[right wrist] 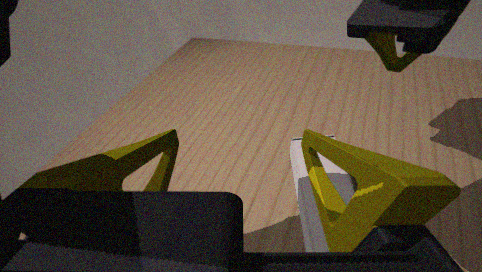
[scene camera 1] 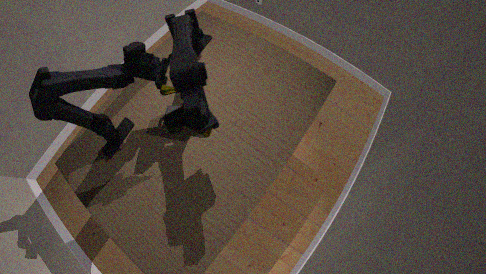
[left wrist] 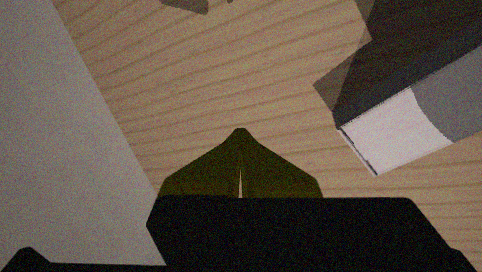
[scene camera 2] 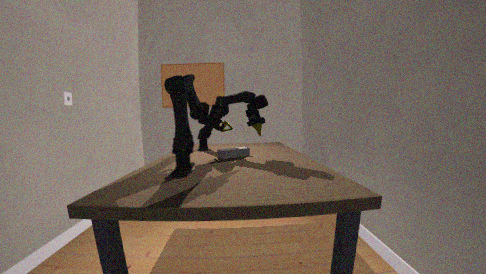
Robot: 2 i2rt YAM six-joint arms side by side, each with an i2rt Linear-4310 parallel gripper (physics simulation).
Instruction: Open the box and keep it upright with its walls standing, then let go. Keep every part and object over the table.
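Pixels of known places: left gripper, between the fingertips: [right wrist: 394,69] [scene camera 1: 207,136] [left wrist: 240,136] [scene camera 2: 260,136]; right gripper, between the fingertips: [right wrist: 240,136] [scene camera 2: 229,127]; left arm's base, origin of its link: [scene camera 1: 197,48] [scene camera 2: 203,148]; right arm's base, origin of its link: [scene camera 1: 118,138] [scene camera 2: 183,170].
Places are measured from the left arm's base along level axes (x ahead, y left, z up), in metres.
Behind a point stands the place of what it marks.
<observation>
A pale, narrow, oblong box [scene camera 2: 233,153] {x 0.174, y -0.404, z 0.025 m} [left wrist: 400,135] {x 0.237, y -0.348, z 0.047 m} [right wrist: 310,220] {x 0.153, y -0.346, z 0.047 m} lies flat on the table, its top looking closed. In scene camera 1 the arms hide most or all of it. My left gripper [scene camera 1: 206,133] {x 0.337, y -0.424, z 0.124 m} [scene camera 2: 259,132] {x 0.337, y -0.424, z 0.124 m} [left wrist: 240,136] {x 0.337, y -0.424, z 0.124 m} [right wrist: 394,69] {x 0.337, y -0.424, z 0.124 m} is shut with nothing between its fingers, above the table beyond the box's right end in scene camera 2. My right gripper [scene camera 2: 226,126] {x 0.171, y -0.278, z 0.176 m} [right wrist: 240,136] {x 0.171, y -0.278, z 0.176 m} is open and empty above the box. In the right wrist view its right finger covers part of the box; in scene camera 1 one yellow finger shows.
The table [scene camera 1: 280,125] {x 0.546, y -0.229, z 0.000 m} [scene camera 2: 225,199] {x 0.056, y -0.930, z 0.000 m} [left wrist: 225,75] {x 0.381, y -0.465, z 0.000 m} [right wrist: 225,90] {x 0.424, y -0.129, z 0.000 m} has its edge on the left of the left wrist view. Both arms stand close together and overlap in scene camera 1. Their shadows fall across the table and partly over the box. An orange panel [scene camera 2: 210,75] hangs on the wall behind.
</observation>
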